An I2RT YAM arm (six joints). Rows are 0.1 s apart.
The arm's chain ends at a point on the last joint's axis. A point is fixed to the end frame.
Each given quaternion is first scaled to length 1.
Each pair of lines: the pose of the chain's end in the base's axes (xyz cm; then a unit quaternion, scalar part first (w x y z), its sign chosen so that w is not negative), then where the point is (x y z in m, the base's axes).
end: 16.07 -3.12 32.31 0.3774 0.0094 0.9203 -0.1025
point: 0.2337 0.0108 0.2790
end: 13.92 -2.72 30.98 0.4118 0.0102 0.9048 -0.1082
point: 0.2153 0.0143 0.2707
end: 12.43 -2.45 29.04 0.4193 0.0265 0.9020 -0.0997
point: 0.2020 0.0164 0.2540
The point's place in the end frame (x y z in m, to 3 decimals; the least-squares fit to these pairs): -0.024 0.056 0.073
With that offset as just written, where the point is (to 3 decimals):
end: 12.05 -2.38 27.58 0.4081 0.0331 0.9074 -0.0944
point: 0.198 0.017 0.238
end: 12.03 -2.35 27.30 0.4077 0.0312 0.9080 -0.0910
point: 0.197 0.018 0.236
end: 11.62 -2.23 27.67 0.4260 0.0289 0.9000 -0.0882
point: 0.194 0.020 0.242
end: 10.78 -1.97 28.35 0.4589 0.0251 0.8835 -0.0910
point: 0.188 0.023 0.254
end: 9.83 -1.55 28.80 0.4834 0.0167 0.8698 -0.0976
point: 0.179 0.027 0.262
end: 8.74 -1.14 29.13 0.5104 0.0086 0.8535 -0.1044
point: 0.169 0.032 0.269
